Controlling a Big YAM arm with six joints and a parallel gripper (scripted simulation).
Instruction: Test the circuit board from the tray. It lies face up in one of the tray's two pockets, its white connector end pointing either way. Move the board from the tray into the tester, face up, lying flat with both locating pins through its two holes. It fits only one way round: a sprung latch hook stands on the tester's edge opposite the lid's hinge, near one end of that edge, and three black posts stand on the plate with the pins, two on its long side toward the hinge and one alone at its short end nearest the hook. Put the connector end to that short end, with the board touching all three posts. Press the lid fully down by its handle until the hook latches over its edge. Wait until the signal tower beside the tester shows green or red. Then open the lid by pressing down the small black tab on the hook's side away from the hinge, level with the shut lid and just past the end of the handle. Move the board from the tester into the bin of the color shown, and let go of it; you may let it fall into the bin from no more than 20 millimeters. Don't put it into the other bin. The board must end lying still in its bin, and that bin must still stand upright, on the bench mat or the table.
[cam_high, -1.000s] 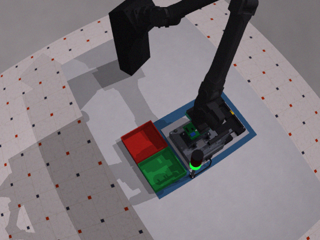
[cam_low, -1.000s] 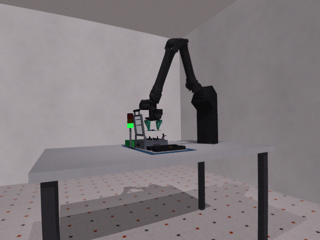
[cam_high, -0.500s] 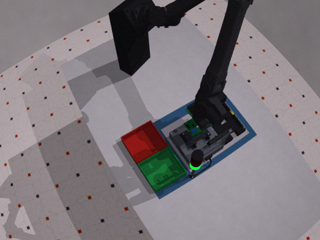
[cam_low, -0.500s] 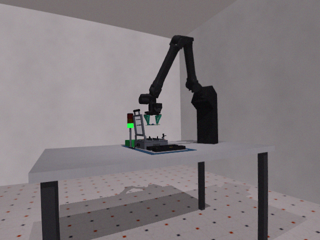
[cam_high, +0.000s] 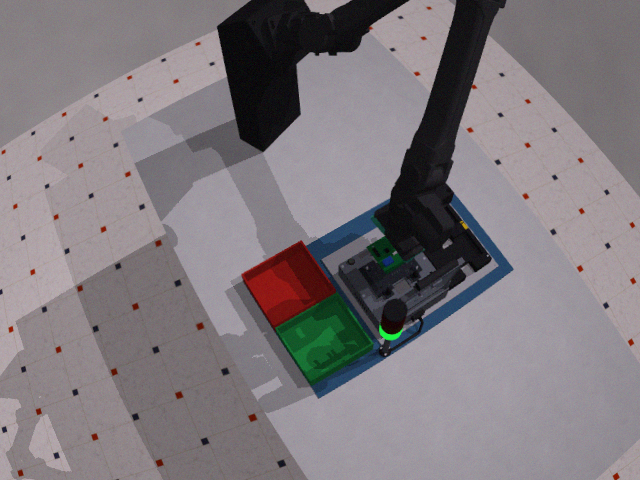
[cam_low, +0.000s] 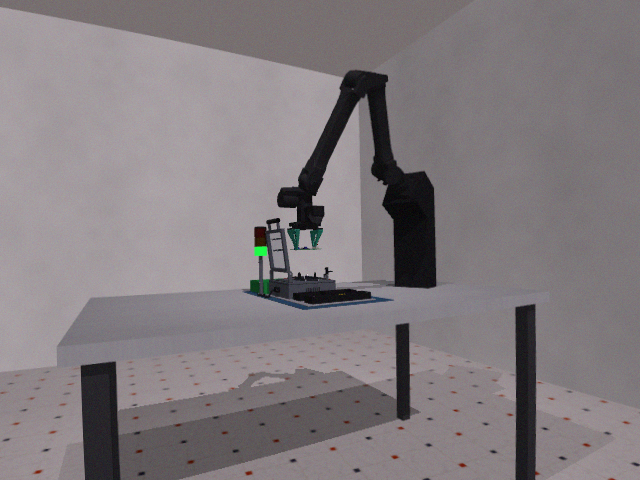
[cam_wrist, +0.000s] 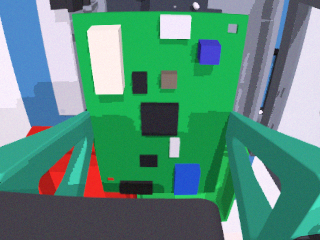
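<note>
My gripper is now right at the green circuit board. The rest, counted from my hand: latch hook 7 cm behind, 4 cm to the left, 9 cm below; tester lid 11 cm ahead, 1 cm to the left, 1 cm above; tester plate 11 cm below.
</note>
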